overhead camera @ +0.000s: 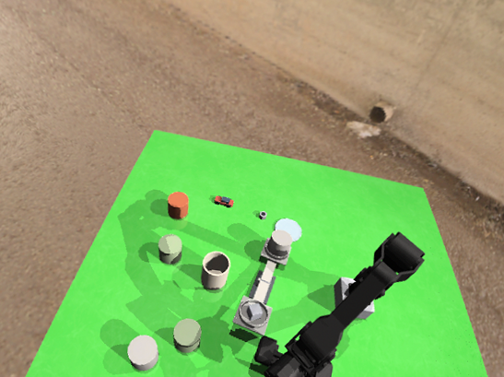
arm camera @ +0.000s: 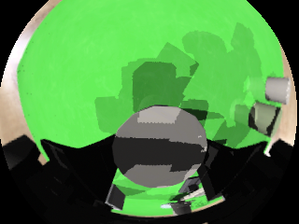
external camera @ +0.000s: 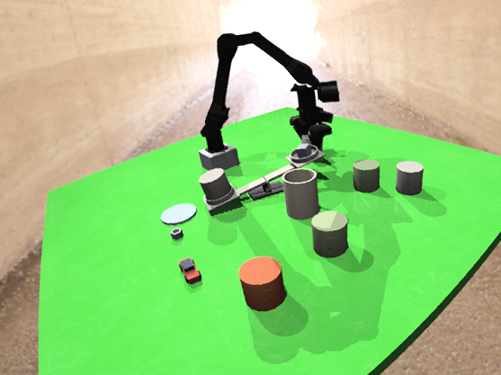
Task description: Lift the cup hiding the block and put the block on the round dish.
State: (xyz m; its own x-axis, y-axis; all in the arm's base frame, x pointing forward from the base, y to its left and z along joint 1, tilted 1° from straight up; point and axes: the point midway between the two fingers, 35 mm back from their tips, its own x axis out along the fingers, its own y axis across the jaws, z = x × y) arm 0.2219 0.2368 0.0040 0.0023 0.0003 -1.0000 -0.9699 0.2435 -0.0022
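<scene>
Now: the pale blue round dish 480 mm to the right of my gripper tip and 20 mm below it. The rest, counted from my gripper tip: balance 80 mm ahead, 240 mm to the right, 10 mm above; then nut 90 mm ahead, 520 mm to the right, 20 mm below; then toy car 250 mm ahead, 550 mm to the right, 10 mm below.
</scene>
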